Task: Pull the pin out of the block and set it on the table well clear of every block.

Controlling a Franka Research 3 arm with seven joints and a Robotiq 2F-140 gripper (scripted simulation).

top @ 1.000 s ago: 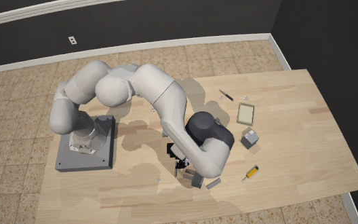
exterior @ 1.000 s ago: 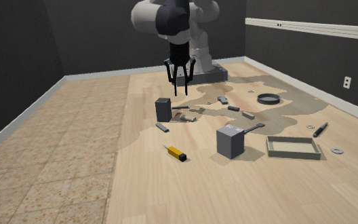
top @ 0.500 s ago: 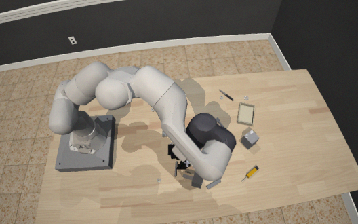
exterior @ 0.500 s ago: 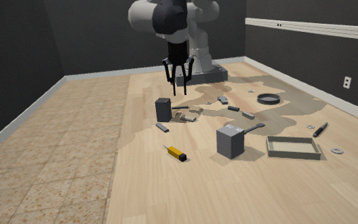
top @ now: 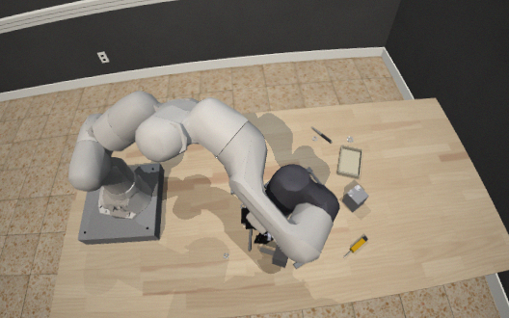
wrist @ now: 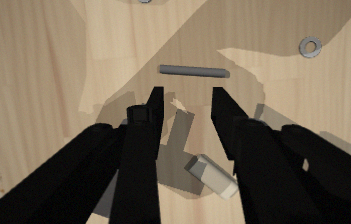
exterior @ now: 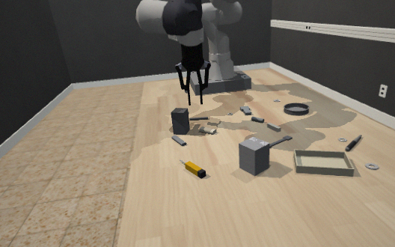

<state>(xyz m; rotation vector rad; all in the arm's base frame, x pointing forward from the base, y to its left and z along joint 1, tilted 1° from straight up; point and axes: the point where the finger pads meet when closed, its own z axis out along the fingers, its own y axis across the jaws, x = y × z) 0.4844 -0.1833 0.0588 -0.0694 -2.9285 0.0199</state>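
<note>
My gripper is now 7 cm to the left of the dark grey block, 7 cm above it and 6 cm short of it. From my hand the other things lie so: lighter grey block 37 cm ahead, 14 cm to the left, 7 cm below; then pale cylinder 11 cm below, 10 cm ahead, 3 cm to the left; then round dish 42 cm to the left, 11 cm below, 1 cm behind.
</note>
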